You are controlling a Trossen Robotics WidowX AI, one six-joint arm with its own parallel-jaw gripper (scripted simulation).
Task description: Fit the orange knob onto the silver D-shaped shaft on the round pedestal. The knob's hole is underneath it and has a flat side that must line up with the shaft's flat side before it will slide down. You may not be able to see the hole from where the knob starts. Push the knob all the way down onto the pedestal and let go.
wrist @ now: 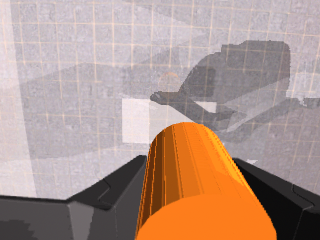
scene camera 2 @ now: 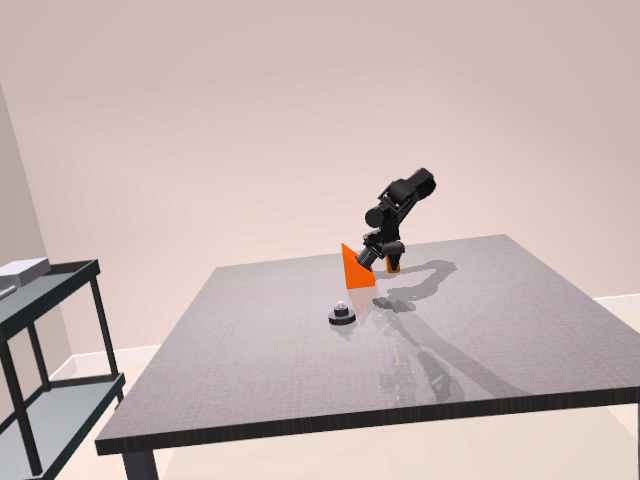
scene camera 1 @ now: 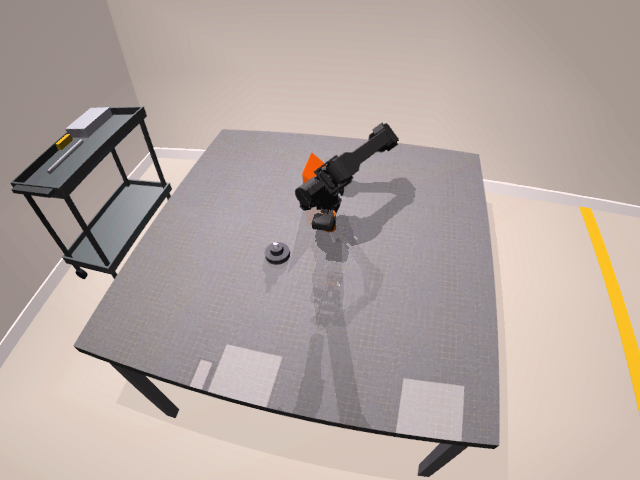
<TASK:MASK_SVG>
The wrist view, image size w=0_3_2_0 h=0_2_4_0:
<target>my gripper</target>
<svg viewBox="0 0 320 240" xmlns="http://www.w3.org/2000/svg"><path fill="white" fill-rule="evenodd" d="M232 158L241 171L241 175L253 190L252 192L260 201L261 206L267 212L274 226L273 228L276 230L277 240L320 240L320 195L298 187L290 181L287 182L240 158ZM147 156L138 155L86 190L82 190L66 200L5 196L0 194L0 240L135 240Z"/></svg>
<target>orange knob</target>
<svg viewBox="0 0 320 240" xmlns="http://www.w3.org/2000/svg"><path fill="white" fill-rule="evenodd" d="M156 135L148 152L135 240L277 240L276 230L274 230L267 212L263 209L260 201L252 192L253 190L241 175L241 171L212 130L194 122L181 122L163 129Z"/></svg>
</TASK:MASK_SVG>
